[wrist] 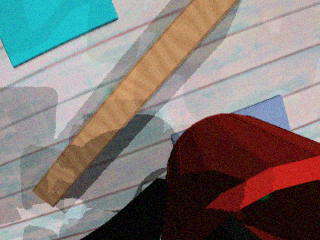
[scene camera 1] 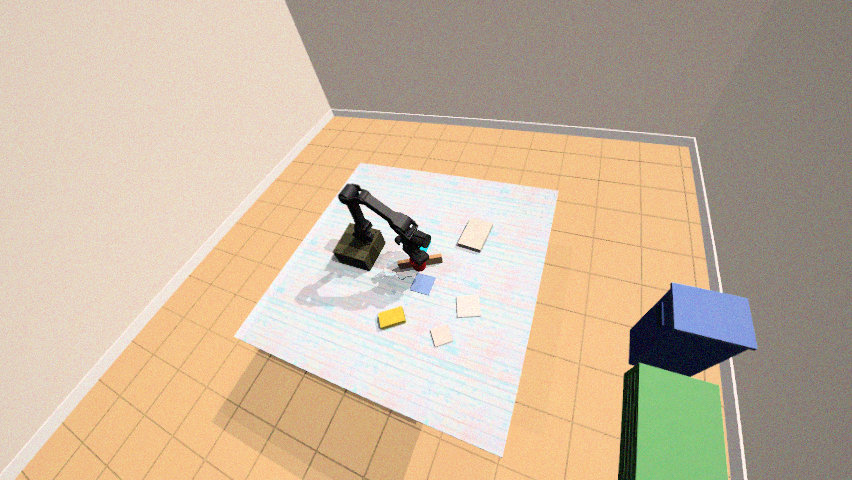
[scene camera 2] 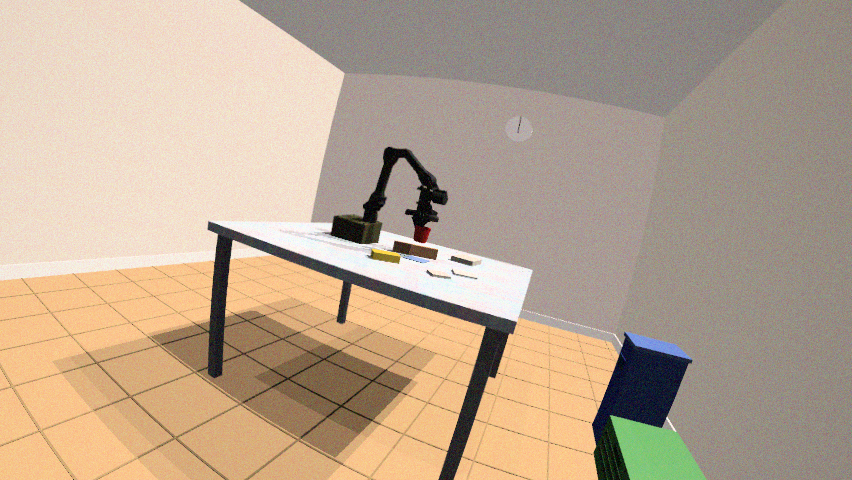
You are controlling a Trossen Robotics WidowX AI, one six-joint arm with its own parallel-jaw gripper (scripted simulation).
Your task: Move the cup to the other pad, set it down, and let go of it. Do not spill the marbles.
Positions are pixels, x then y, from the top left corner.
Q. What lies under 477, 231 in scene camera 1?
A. A pale slab.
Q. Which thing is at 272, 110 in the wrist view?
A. A light blue pad.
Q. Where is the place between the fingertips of the gripper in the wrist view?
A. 173, 190
